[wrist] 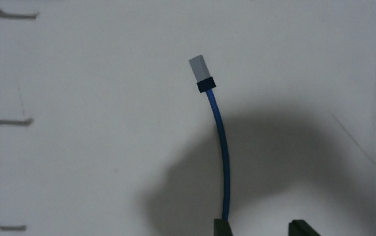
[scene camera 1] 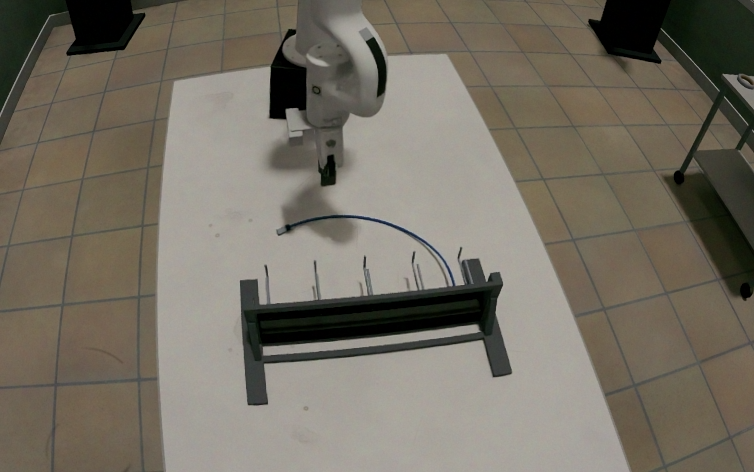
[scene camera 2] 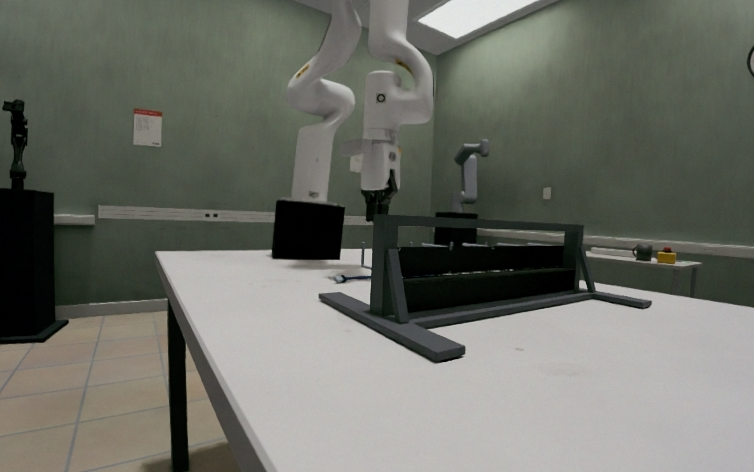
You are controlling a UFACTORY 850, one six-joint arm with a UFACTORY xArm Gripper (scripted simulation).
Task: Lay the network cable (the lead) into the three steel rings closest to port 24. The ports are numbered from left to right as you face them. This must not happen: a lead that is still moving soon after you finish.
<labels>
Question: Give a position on a dark grey patch-panel rack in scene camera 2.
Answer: At 393, 301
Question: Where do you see a dark grey patch-panel rack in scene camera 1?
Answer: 372, 315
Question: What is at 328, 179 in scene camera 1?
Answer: My gripper.
</labels>
